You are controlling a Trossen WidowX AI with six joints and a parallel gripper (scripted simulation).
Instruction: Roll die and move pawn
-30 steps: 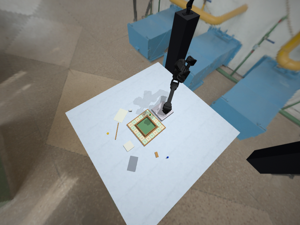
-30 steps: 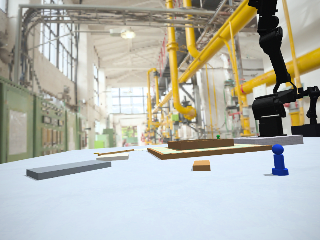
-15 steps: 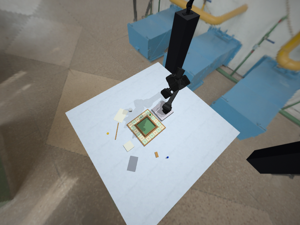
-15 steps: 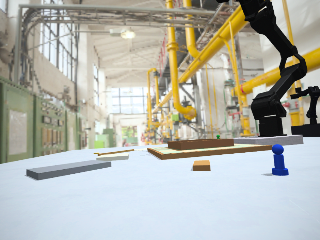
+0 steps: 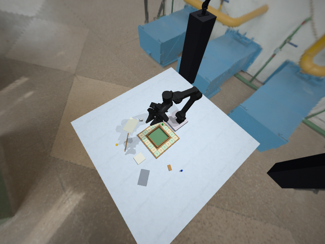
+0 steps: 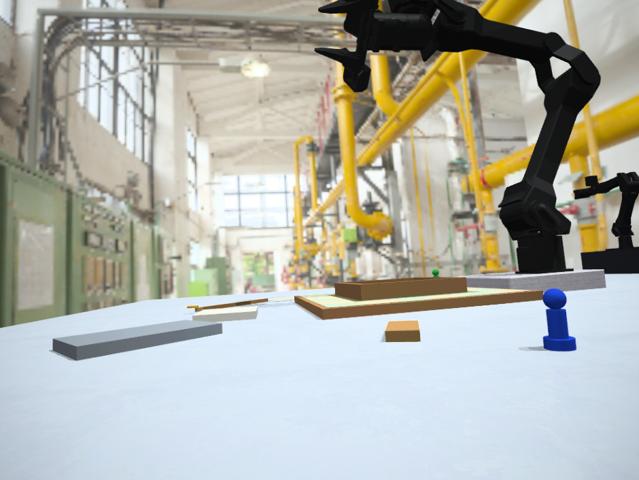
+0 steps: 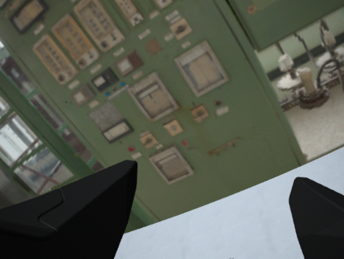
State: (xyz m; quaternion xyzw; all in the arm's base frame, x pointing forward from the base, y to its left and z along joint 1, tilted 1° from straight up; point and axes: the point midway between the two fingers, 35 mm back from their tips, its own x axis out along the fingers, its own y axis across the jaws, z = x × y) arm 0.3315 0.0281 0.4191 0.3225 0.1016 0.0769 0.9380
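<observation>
Right now the green pawn is 20 cm behind my gripper tip, 10 cm to the right of it and 41 cm below it. Round my gripper tip: green dice tray 10 cm behind, 2 cm to the right, 43 cm below; thin wooden stick 17 cm ahead, 15 cm to the right, 44 cm below; cream tile 15 cm ahead, 4 cm to the left, 43 cm below.
</observation>
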